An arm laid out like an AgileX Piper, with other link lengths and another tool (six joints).
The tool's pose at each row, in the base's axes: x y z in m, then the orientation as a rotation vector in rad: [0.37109, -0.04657, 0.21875, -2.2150, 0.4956, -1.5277]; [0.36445, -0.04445, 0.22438, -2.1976, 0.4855, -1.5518]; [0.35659, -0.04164, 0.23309, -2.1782, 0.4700, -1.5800]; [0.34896, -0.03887, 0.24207, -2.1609, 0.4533, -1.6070]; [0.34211, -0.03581, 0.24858, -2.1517, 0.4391, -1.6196]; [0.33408, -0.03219, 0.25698, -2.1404, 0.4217, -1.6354]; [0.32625, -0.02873, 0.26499, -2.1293, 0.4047, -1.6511]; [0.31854, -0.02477, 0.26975, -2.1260, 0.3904, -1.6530]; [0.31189, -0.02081, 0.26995, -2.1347, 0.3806, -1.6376]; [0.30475, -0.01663, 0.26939, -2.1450, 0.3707, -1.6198]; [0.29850, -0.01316, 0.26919, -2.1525, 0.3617, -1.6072]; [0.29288, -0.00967, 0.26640, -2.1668, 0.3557, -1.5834]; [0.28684, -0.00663, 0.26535, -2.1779, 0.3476, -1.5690]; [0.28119, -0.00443, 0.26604, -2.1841, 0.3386, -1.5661]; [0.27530, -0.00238, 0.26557, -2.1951, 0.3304, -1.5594]
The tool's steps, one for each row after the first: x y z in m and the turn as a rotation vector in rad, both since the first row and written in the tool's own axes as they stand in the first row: [0.00117, -0.00430, -0.00777, 0.0111, 0.0187, -0.0059]; [0.00403, -0.01070, -0.01759, 0.0250, 0.0398, -0.0153]; [0.00720, -0.01721, -0.02729, 0.0381, 0.0594, -0.0262]; [0.00853, -0.02276, -0.03542, 0.0481, 0.0678, -0.0339]; [0.01068, -0.02968, -0.04520, 0.0601, 0.0785, -0.0436]; [0.01266, -0.03627, -0.05469, 0.0717, 0.0891, -0.0533]; [0.01185, -0.04164, -0.06296, 0.0806, 0.0889, -0.0597]; [0.00777, -0.04472, -0.06877, 0.0840, 0.0748, -0.0624]; [0.00281, -0.04758, -0.07477, 0.0869, 0.0586, -0.0650]; [-0.00121, -0.05006, -0.08014, 0.0897, 0.0467, -0.0680]; [-0.00708, -0.05127, -0.08408, 0.0893, 0.0261, -0.0682]; [-0.01149, -0.05297, -0.08903, 0.0895, 0.0122, -0.0720]; [-0.01396, -0.05486, -0.09428, 0.0902, 0.0071, -0.0785]; [-0.01736, -0.05601, -0.09941, 0.0881, -0.0016, -0.0854]
